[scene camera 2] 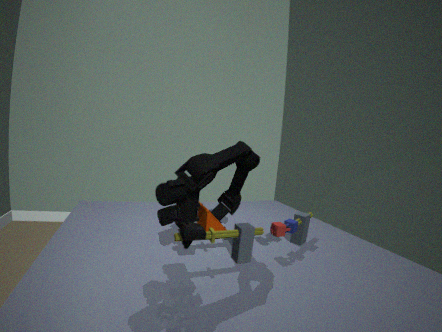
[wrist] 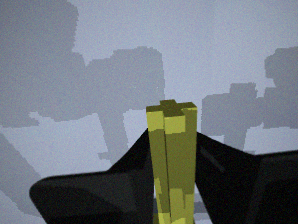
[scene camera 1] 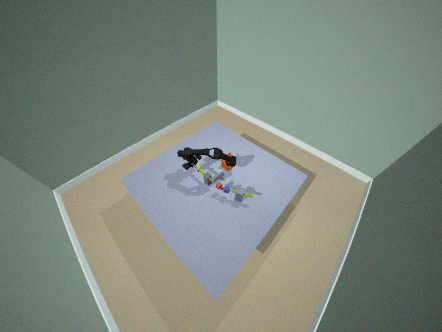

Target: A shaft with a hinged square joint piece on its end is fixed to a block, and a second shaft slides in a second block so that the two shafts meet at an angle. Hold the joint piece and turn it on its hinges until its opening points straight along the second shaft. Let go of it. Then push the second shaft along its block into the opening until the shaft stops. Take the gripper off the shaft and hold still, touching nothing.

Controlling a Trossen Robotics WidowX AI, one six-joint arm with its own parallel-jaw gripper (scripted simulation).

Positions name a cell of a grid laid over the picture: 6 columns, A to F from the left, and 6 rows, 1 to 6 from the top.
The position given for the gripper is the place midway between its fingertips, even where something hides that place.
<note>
In view: the gripper (scene camera 2: C5).
The gripper shows as well in the wrist view (wrist: D4).
</note>
